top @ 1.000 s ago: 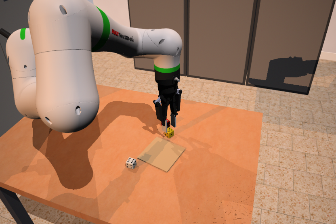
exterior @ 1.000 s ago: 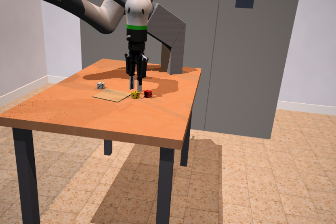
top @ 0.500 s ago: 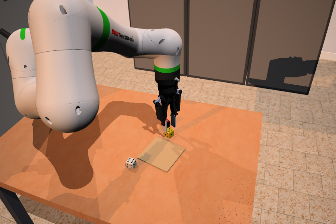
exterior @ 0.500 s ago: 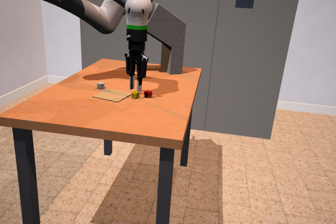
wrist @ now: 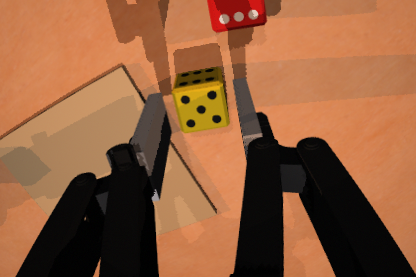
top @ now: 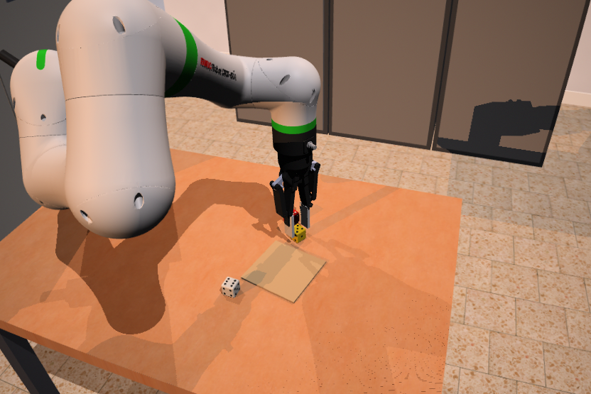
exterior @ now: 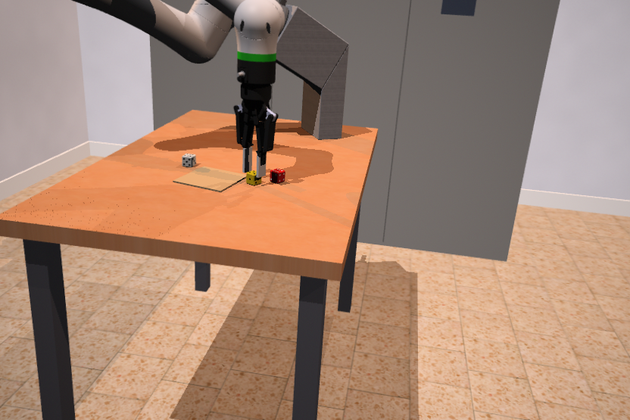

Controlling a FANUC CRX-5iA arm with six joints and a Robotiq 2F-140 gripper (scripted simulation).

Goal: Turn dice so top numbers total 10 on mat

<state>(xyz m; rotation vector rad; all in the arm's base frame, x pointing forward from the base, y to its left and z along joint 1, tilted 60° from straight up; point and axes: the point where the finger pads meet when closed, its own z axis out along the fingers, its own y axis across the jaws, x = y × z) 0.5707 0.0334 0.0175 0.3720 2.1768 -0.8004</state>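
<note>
Right now the yellow die is 4 cm below my hand. From my hand the other things lie so: white die 19 cm to the right, 11 cm behind, 4 cm below; tan mat 11 cm to the right, 6 cm below, 1 cm behind; red die 6 cm to the left, 4 cm below, 3 cm behind.
</note>
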